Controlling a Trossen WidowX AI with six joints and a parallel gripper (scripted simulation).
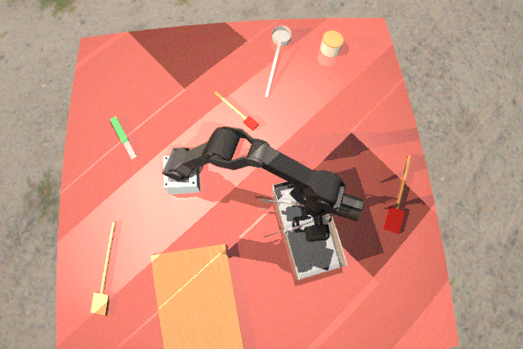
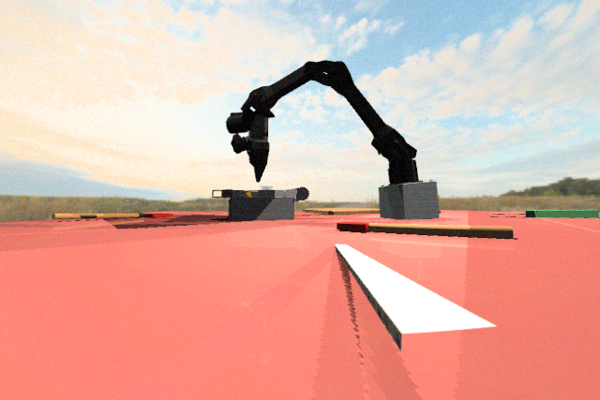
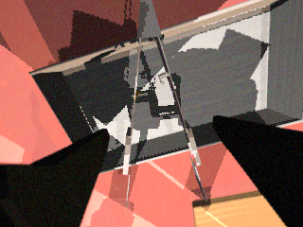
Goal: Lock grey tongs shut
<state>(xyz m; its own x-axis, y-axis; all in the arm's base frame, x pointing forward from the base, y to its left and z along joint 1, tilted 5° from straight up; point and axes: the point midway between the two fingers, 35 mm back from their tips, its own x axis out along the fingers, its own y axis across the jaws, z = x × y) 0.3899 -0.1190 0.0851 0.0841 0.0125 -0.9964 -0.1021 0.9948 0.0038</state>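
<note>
Now: gripper tip 8 cm above the roasting tin, 3 cm to the left of it and 1 cm short of it. Round my gripper tip: wooden board: 33 cm behind, 29 cm to the right, 10 cm below; then red spatula: 33 cm ahead, 10 cm below, 6 cm to the left; then wooden cylinder: 67 cm to the left, 12 cm ahead, 8 cm below.
</note>
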